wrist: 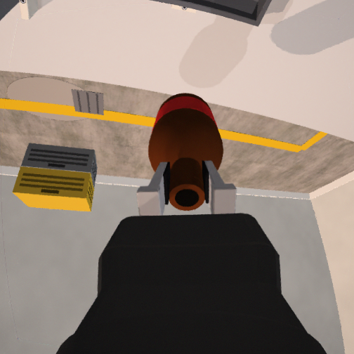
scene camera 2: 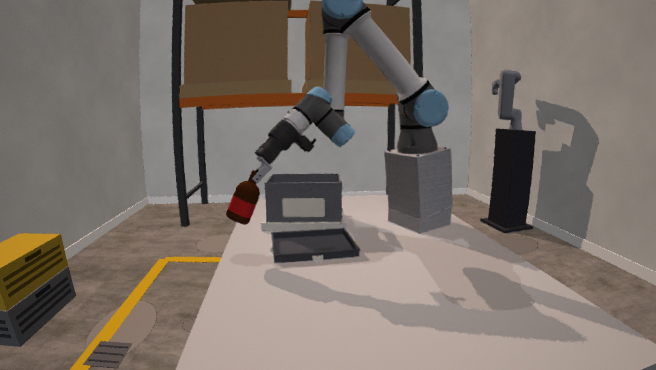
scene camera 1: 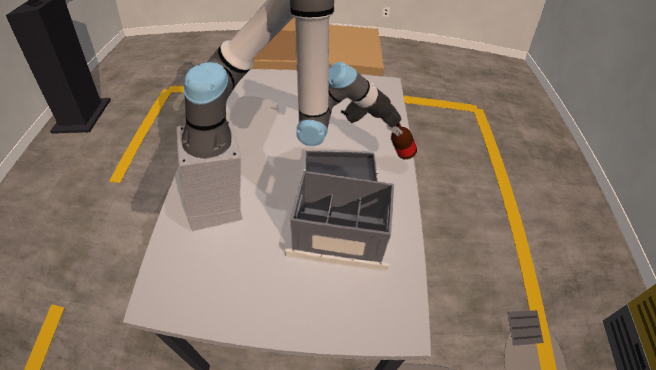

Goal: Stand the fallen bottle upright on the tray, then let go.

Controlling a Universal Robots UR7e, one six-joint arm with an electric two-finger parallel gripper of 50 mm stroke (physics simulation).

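Where they show: gripper, fingertip midpoint: (scene camera 2: 253,180) (scene camera 1: 398,130); arm's base at its link origin: (scene camera 2: 417,149) (scene camera 1: 206,140).
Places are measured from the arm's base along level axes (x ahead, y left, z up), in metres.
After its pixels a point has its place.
A brown bottle (scene camera 1: 402,141) @(y 0.120, x 0.601, z -0.090 m) (scene camera 2: 244,200) @(y 0.193, x 0.612, z -0.113 m) (wrist: 185,135) with a red label hangs in the air, tilted, its base pointing down and away from the arm. My gripper (scene camera 1: 398,129) @(y 0.148, x 0.586, z -0.066 m) (scene camera 2: 256,172) @(y 0.148, x 0.586, z -0.066 m) (wrist: 185,173) is shut on the bottle's neck, with the open mouth showing between the fingers in the wrist view. The bottle is held near the long edge of the table, apart from the tray. The shallow dark tray (scene camera 1: 340,154) @(y 0.236, x 0.412, z -0.270 m) (scene camera 2: 315,257) @(y 0.249, x 0.419, z -0.276 m) lies on the table; part of a dark tray or crate edge shows at the top of the wrist view.
A dark crate (scene camera 1: 340,227) @(y -0.207, x 0.392, z -0.115 m) (scene camera 2: 303,192) @(y -0.026, x 0.420, z -0.148 m) with dividers stands on the table (scene camera 1: 280,305) @(y -0.368, x 0.230, z -0.289 m) (scene camera 2: 400,340) @(y 0.645, x 0.316, z -0.288 m) right beside the tray. The arm's grey pedestal (scene camera 1: 212,192) @(y -0.090, x 0.016, z -0.125 m) (scene camera 2: 419,190) @(y 0.108, x 0.039, z -0.128 m) stands on the table too. Yellow and grey boxes (scene camera 2: 32,285) (wrist: 57,177) stand on the floor beyond the table's edge.
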